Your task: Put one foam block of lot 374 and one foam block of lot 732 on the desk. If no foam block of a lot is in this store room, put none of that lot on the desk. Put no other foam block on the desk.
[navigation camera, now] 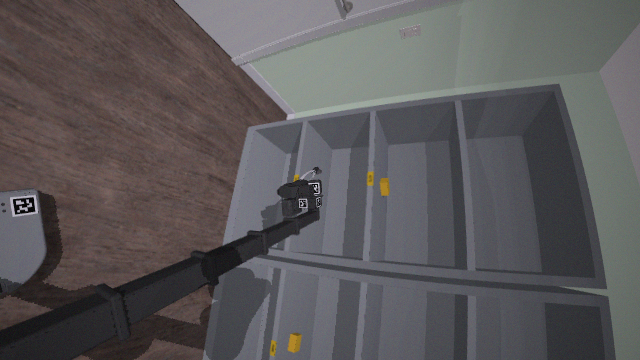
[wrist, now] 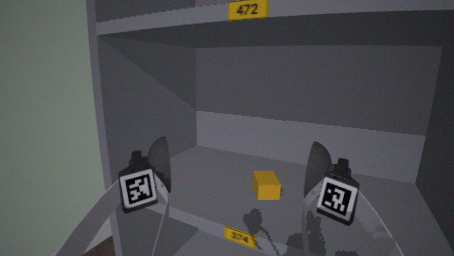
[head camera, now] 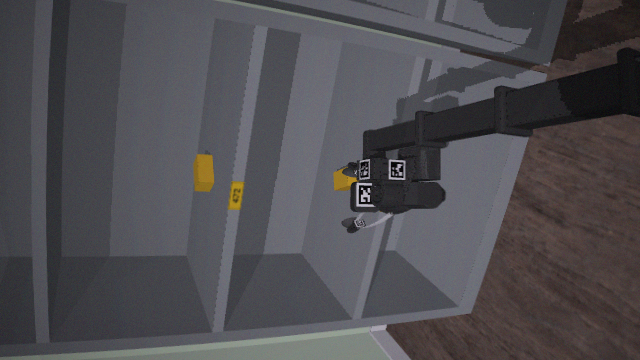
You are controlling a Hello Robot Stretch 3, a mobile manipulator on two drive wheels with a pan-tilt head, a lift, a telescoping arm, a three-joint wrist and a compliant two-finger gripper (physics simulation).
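Places are measured from the robot's base along level axes (x ahead, y left, z up), in metres.
Where they show: gripper, fingertip midpoint: [wrist: 238, 159] [head camera: 346, 197].
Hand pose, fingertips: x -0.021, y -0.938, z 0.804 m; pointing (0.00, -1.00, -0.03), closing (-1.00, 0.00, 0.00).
Note:
After its pixels a point has its place.
A yellow foam block [head camera: 342, 180] @[x -0.088, y -1.369, z 0.579 m] [wrist: 267, 186] @[x -0.093, y -1.339, z 0.574 m] lies on the shelf board above the yellow label 374 [wrist: 240, 237] @[x -0.027, y -1.203, z 0.518 m]. My gripper [head camera: 349, 197] @[x -0.021, y -0.938, z 0.804 m] [navigation camera: 318, 183] @[x -0.021, y -0.938, z 0.804 m] [wrist: 238, 159] @[x -0.021, y -0.938, z 0.804 m] is open and empty, at the front of this compartment. In the wrist view the block shows beyond the fingertips, between them and right of the middle. In the head view a finger and the gripper body hide part of it. A second yellow block [head camera: 203, 172] @[x -0.093, y -1.388, z 1.021 m] [navigation camera: 384, 187] @[x -0.095, y -1.388, z 1.016 m] lies on the shelf with label 472 [head camera: 236, 195] @[x -0.026, y -1.204, z 0.974 m] [navigation camera: 370, 178] @[x -0.025, y -1.204, z 0.975 m] [wrist: 247, 9] @[x -0.026, y -1.204, z 0.974 m]. No label 732 is readable, and the desk does not show.
The grey shelf rack [head camera: 250, 100] @[x -0.250, y -1.111, z 0.973 m] [navigation camera: 370, 225] @[x -0.253, y -1.112, z 0.987 m] [wrist: 95, 75] @[x 0.379, y -1.376, z 0.856 m] has side walls and boards around the gripper. The neighbouring rack holds another yellow block [navigation camera: 294, 343] @[x -0.942, y -0.964, z 0.570 m] beside an unreadable label [navigation camera: 273, 348] @[x -0.891, y -0.839, z 0.520 m]. The dark arm [navigation camera: 235, 255] @[x -0.100, y -0.313, z 0.918 m] reaches across the wooden floor [navigation camera: 125, 125] @[x 0.311, y -0.518, z 0.000 m].

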